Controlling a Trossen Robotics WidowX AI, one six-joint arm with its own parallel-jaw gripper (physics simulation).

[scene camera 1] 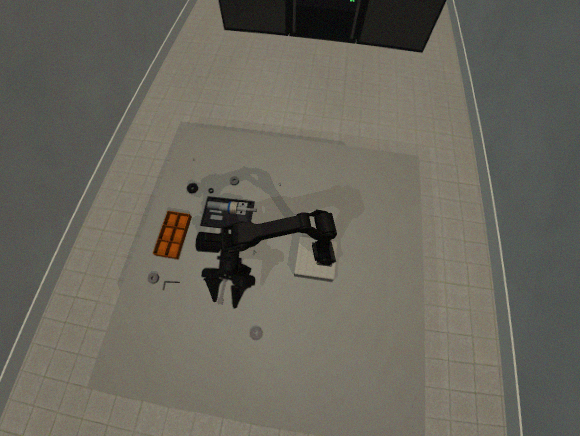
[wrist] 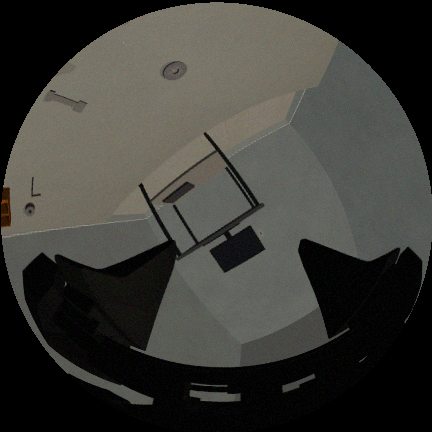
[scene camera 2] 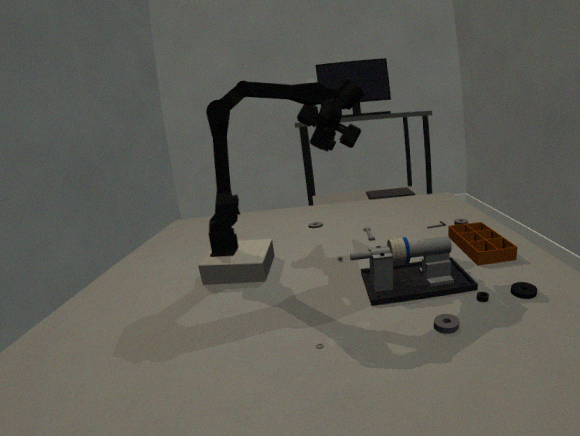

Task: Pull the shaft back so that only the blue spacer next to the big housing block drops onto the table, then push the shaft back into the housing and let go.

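Places are measured from the arm's base along level axes (x back, y right, z up), in millimetres.
Pixels of known places: gripper, between the fingertips: [scene camera 1: 224,305] [wrist: 240,246]; arm's base, origin of its link: [scene camera 1: 324,258] [scene camera 2: 224,251].
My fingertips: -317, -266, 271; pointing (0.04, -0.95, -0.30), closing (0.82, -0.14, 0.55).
Observation:
For each thing: its top centre in the pictures, then the offset to it from my fingertips, as dx, dy, dz. "pt": a spot on its surface instead.
- blue spacer, centre of its top: [scene camera 2: 404,238] [scene camera 1: 229,204] -124, +433, -220
- shaft, a spot on its surface: [scene camera 2: 357,256] [scene camera 1: 253,208] pt -20, +441, -245
- orange tray, centre of its top: [scene camera 2: 480,235] [scene camera 1: 171,233] -374, +290, -292
- hex key, centre of its top: [wrist: 35,187] [scene camera 1: 171,285] -319, +66, -323
- wrench, centre of its top: [scene camera 2: 368,232] [scene camera 1: 222,290] -94, +81, -320
The blue spacer [scene camera 1: 229,207] [scene camera 2: 406,250] is a thin ring on the shaft line, against the end of the big grey housing block [scene camera 1: 216,205] [scene camera 2: 431,246]. Beige rings [scene camera 1: 233,207] [scene camera 2: 397,251] sit beside it, between it and the smaller grey support [scene camera 2: 382,274]. The shaft [scene camera 1: 252,210] [scene camera 2: 357,256] sticks out of the support at the side away from the housing. My gripper [scene camera 1: 225,304] [scene camera 2: 337,141] [wrist: 240,246] is open and empty, high above the table and well away from the shaft. The blue spacer and shaft do not show in the wrist view.
The assembly stands on a dark base plate [scene camera 1: 204,220] [scene camera 2: 407,281]. An orange tray [scene camera 2: 495,257] [wrist: 5,212], a hex key [scene camera 1: 171,282] [wrist: 33,187], a wrench [scene camera 2: 369,233] [wrist: 65,101] and several rings lie around, including a grey one [scene camera 2: 446,327] and a black one [scene camera 2: 524,294].

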